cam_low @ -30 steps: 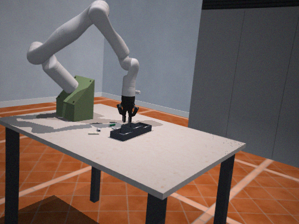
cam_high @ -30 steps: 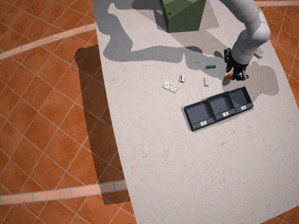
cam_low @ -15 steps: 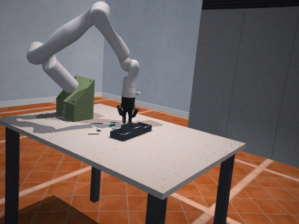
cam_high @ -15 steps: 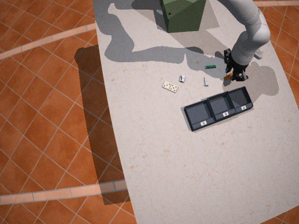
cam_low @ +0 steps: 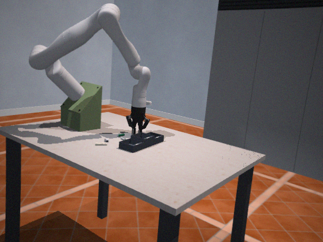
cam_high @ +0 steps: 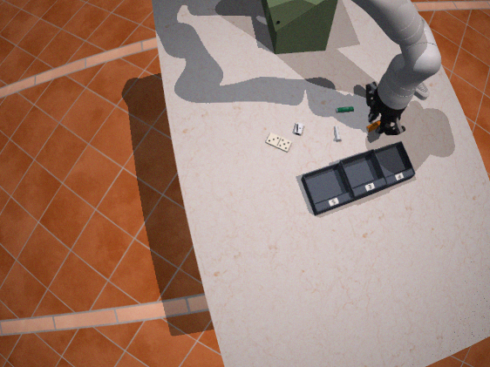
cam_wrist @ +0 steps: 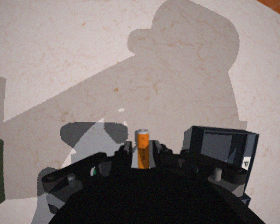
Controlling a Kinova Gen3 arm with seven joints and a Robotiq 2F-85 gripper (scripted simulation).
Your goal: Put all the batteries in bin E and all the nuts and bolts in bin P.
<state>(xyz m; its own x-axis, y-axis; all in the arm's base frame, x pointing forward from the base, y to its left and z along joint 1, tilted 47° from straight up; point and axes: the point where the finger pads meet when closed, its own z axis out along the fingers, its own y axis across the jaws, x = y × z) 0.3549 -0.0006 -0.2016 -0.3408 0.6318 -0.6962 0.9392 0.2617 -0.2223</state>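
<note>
Now: the orange battery 20 mm below my hand. The rest, counted from my hand: green battery (70 mm to the right, 50 mm behind, 20 mm below); bolt (100 mm to the right, 20 mm below, 20 mm ahead); bin tray (120 mm ahead, 70 mm to the right).
</note>
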